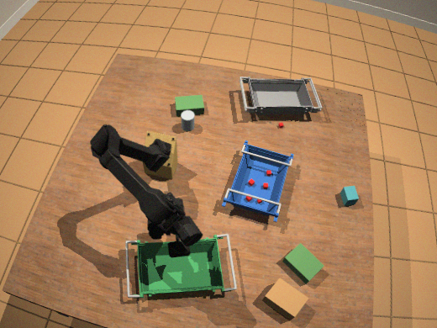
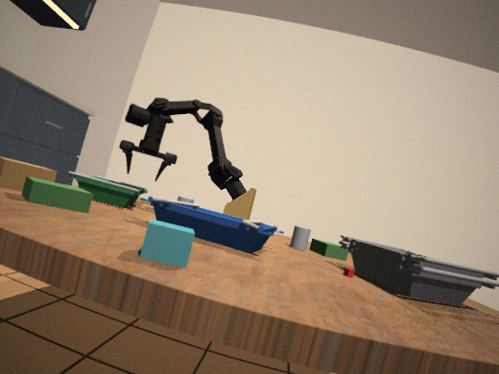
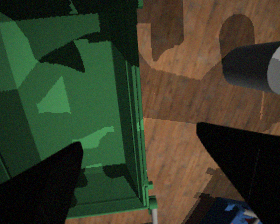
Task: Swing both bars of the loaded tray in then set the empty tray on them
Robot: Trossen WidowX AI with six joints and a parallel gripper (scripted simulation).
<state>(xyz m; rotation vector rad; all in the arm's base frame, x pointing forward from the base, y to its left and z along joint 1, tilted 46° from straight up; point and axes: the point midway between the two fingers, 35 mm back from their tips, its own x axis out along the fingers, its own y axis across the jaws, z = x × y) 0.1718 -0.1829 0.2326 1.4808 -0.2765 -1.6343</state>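
Right now my gripper tip is 8 cm to the left of the green tray, 5 cm above it and 3 cm short of it. The rest, counted from my gripper tip: teal cube 55 cm ahead, 39 cm to the left, 8 cm below; tan box 39 cm ahead, 8 cm to the right, 7 cm below.
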